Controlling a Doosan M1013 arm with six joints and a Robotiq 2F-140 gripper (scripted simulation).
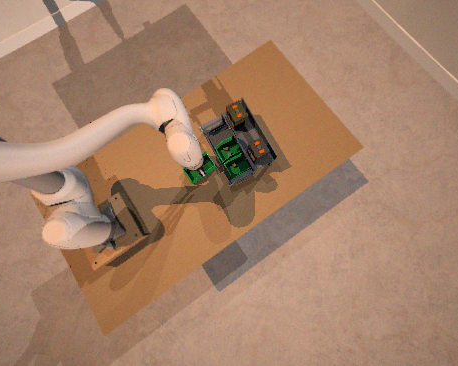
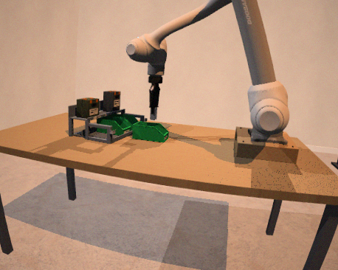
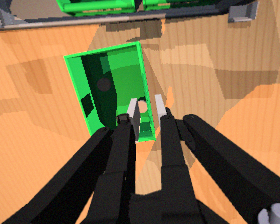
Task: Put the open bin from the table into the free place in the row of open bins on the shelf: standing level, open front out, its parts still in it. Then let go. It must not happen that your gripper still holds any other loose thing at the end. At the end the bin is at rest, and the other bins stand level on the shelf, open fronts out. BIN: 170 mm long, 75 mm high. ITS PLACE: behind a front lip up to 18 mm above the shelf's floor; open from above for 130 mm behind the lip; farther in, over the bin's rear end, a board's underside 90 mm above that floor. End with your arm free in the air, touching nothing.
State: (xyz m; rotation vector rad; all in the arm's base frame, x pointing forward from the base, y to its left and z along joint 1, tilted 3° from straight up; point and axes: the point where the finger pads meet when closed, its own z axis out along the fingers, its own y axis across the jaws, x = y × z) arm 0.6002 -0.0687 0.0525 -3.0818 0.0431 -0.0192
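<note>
My gripper is now 120 mm short of the shelf lip, 40 mm to the right of it and 120 mm above it.
</note>
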